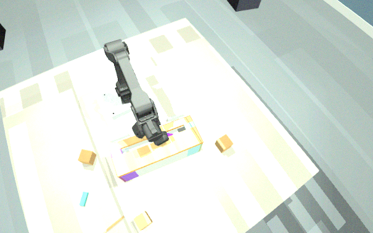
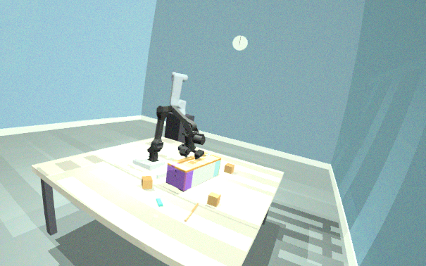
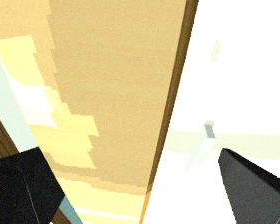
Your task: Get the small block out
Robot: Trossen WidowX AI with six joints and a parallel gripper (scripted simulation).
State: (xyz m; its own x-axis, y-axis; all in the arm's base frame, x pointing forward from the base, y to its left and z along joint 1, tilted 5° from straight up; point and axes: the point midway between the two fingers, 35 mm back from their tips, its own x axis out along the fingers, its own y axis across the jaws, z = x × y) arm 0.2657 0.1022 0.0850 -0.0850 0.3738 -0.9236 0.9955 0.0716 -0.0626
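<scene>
The purple block lies 50 mm ahead of my gripper tip and 20 mm to the left of it. Also, from my gripper tip: thin stick: 350 mm to the right, 330 mm ahead, 90 mm below; then box: 50 mm to the right, 40 mm ahead, 30 mm below.
</scene>
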